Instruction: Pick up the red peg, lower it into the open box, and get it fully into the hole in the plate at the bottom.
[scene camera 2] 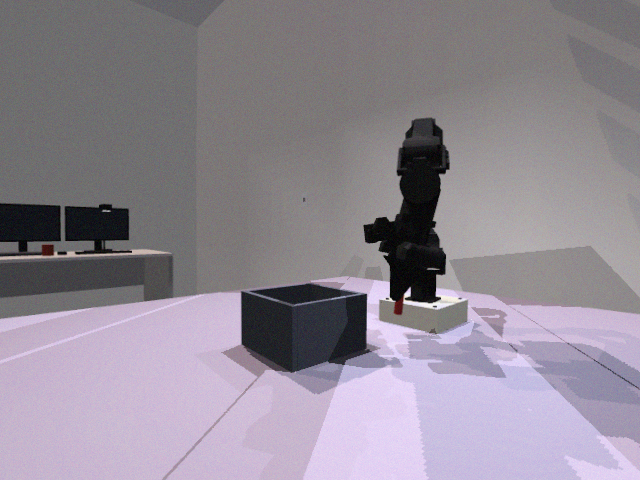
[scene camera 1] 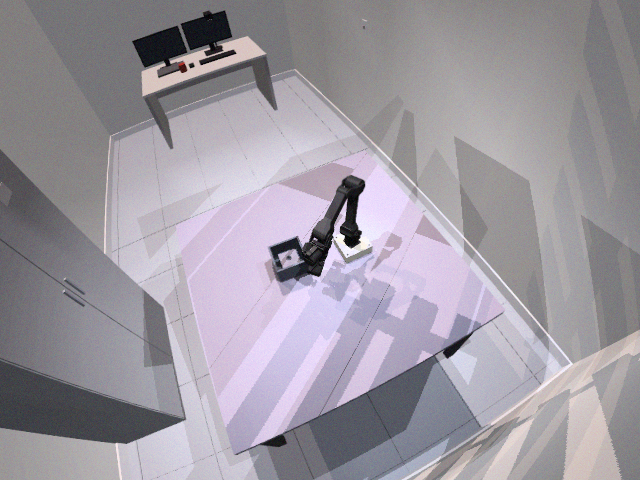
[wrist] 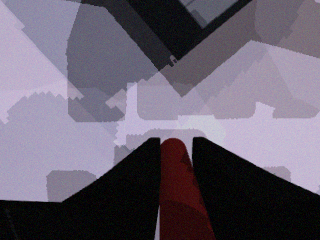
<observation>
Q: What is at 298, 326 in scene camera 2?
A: A dark box.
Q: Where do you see a dark box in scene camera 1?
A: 297, 269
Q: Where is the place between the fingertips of my gripper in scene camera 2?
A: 393, 299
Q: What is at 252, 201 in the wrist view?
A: My gripper.
</observation>
